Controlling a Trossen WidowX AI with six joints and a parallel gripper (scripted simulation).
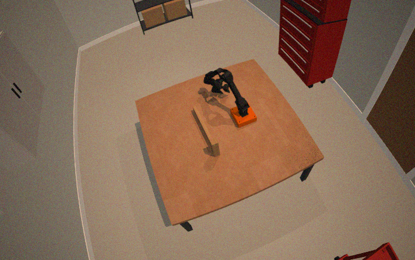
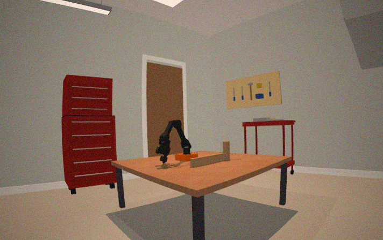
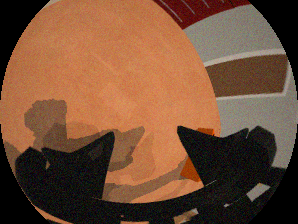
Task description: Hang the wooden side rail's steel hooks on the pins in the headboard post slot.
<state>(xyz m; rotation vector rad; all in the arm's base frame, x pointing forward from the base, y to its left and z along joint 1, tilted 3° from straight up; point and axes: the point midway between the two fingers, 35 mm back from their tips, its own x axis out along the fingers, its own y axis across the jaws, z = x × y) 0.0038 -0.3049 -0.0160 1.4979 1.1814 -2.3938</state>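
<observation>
Right now the headboard post is 38 cm ahead of my gripper tip, 46 cm to the left of it and 5 cm above it.
</observation>
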